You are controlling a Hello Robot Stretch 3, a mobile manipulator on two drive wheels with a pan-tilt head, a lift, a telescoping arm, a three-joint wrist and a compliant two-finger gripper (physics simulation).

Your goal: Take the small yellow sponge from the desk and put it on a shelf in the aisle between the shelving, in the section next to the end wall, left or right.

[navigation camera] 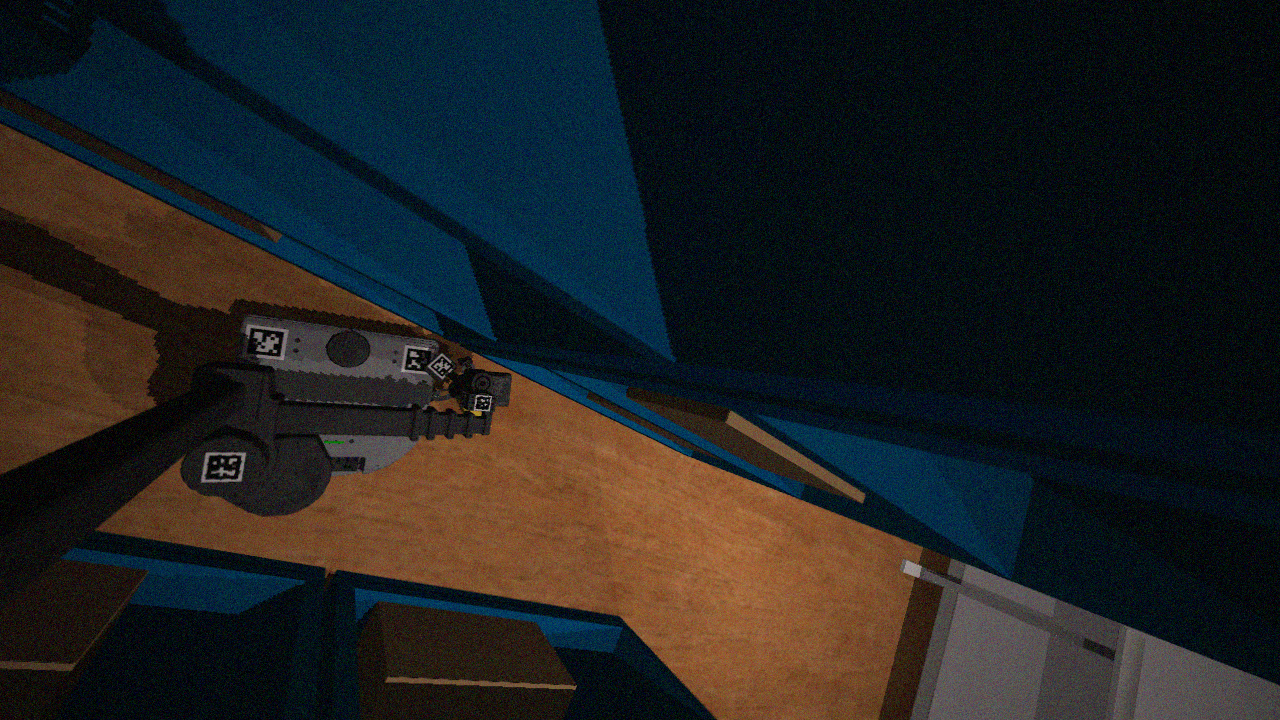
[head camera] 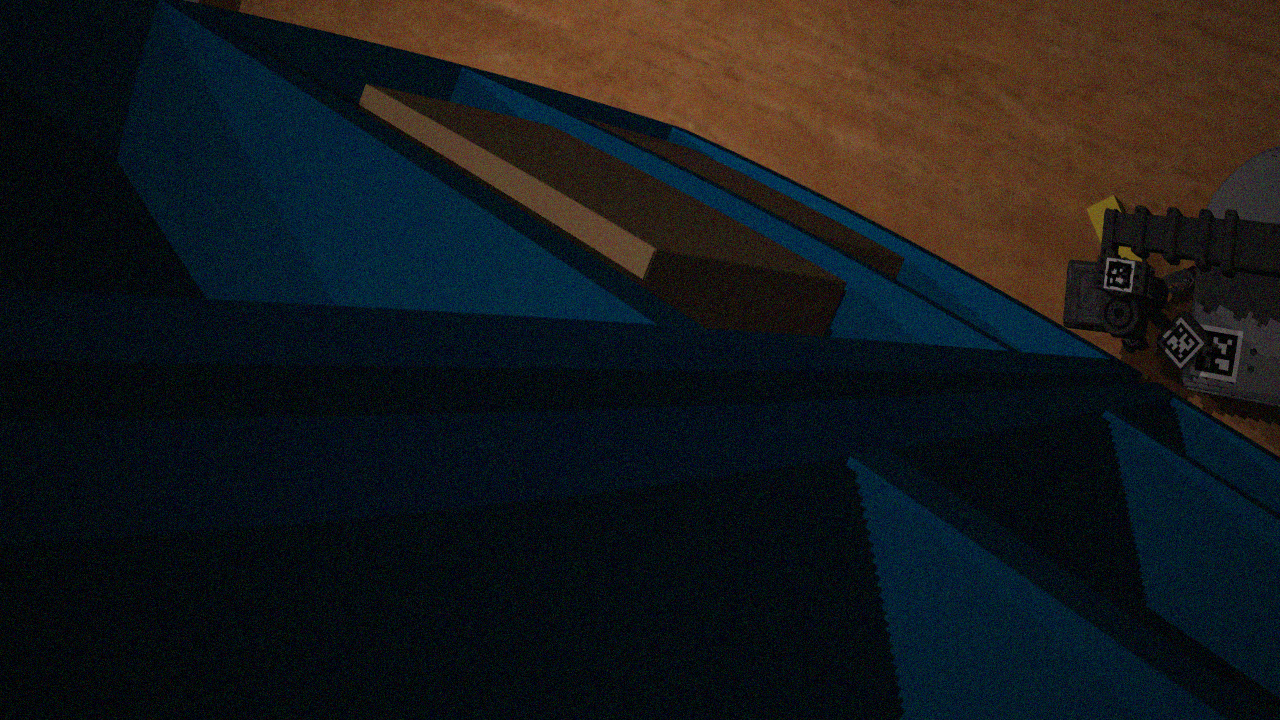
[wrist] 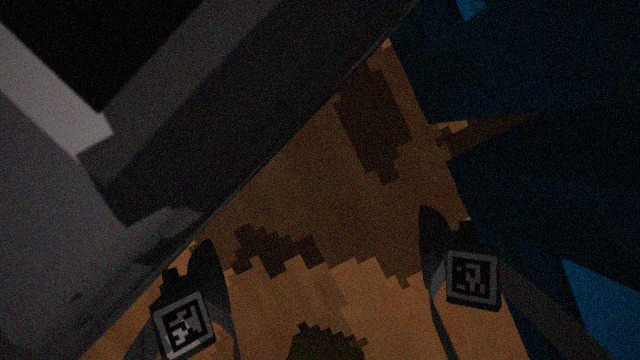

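Seen in the pictures: gripper, fingertip midpoint: point(navigation camera: 447, 377) point(head camera: 1165, 311) point(wrist: 320, 251); robot's base, link origin: point(navigation camera: 347, 347).
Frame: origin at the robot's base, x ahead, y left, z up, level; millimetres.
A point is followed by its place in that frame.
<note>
The small yellow sponge point(head camera: 1105, 214) point(navigation camera: 477, 412) @[x -127, y -303, z 62 mm] lies on the wooden floor beside the robot base, largely hidden by my arm and wrist in the head and navigation views. In the wrist view a dark olive shape at the bottom edge, between the finger lines, looks like the sponge's shaded end; the rest is out of frame. My gripper point(wrist: 320, 251) @[x -45, y -222, z 27 mm] is open, its two fingers wide apart with bare floor between the tips. It points down close beside the base. The blue shelving point(head camera: 250, 197) @[x -13, y -699, z 991 mm] point(navigation camera: 554, 134) point(wrist: 605, 305) @[x 30, y -316, z 76 mm] stands close beside it. The desk does not show.
The grey robot base point(head camera: 1253, 183) @[x -205, y -108, z 159 mm] point(navigation camera: 384, 344) @[x 24, y -61, z 160 mm] fills the wrist view's upper left. Brown boxes point(head camera: 680, 197) point(navigation camera: 465, 640) stand in shelving on both sides of the aisle. A pale grey structure point(navigation camera: 993, 626) @[x -1329, y -3812, z 310 mm] with a bar is at the navigation view's lower right.
</note>
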